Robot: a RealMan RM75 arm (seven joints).
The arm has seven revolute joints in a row. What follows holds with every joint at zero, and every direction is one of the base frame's. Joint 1 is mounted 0.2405 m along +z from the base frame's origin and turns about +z. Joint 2 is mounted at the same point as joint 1 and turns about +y. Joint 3 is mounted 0.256 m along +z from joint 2 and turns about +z. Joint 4 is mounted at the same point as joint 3 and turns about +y. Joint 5 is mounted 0.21 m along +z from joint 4 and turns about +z. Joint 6 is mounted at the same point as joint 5 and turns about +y. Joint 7 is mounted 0.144 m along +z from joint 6 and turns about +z. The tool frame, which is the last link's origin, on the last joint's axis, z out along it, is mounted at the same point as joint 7; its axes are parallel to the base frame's.
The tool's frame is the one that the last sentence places.
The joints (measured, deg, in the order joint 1, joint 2, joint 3, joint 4, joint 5, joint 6, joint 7), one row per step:
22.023, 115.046, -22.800, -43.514, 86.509, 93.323, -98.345
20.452, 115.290, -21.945, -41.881, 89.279, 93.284, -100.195
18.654, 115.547, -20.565, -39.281, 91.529, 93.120, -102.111
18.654, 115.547, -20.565, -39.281, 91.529, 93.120, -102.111
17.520, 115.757, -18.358, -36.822, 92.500, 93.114, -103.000
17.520, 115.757, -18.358, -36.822, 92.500, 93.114, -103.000
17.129, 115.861, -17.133, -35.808, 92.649, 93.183, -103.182
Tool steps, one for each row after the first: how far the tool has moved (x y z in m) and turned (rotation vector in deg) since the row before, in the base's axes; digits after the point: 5 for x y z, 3 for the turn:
0.00900, -0.00870, 0.00176, 2.955, 2.002, -1.100
0.01309, -0.01140, -0.00096, 2.752, 2.468, -2.256
0.00000, 0.00000, 0.00000, 0.000, 0.000, 0.000
0.01128, -0.00944, -0.00106, 2.028, 2.653, -2.409
0.00000, 0.00000, 0.00000, 0.000, 0.000, 0.000
0.00460, -0.00401, -0.00041, 0.804, 1.233, -1.069

